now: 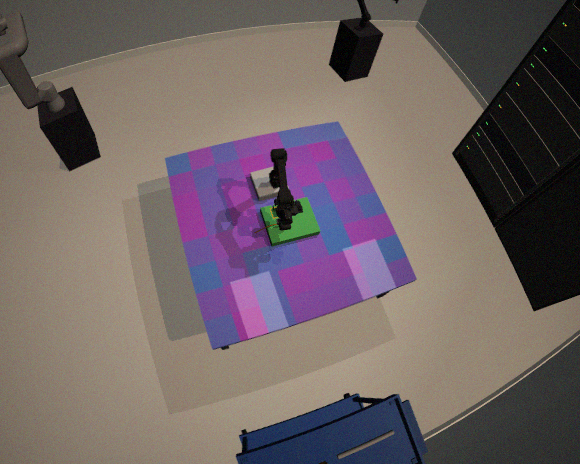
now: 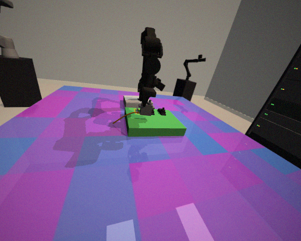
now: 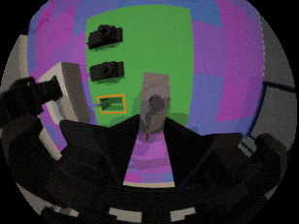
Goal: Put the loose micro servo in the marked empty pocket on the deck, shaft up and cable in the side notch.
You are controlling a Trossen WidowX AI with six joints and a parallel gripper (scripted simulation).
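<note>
The green deck lies 30 mm ahead of my gripper tip, 70 mm to the left of it and 100 mm below it.
</note>
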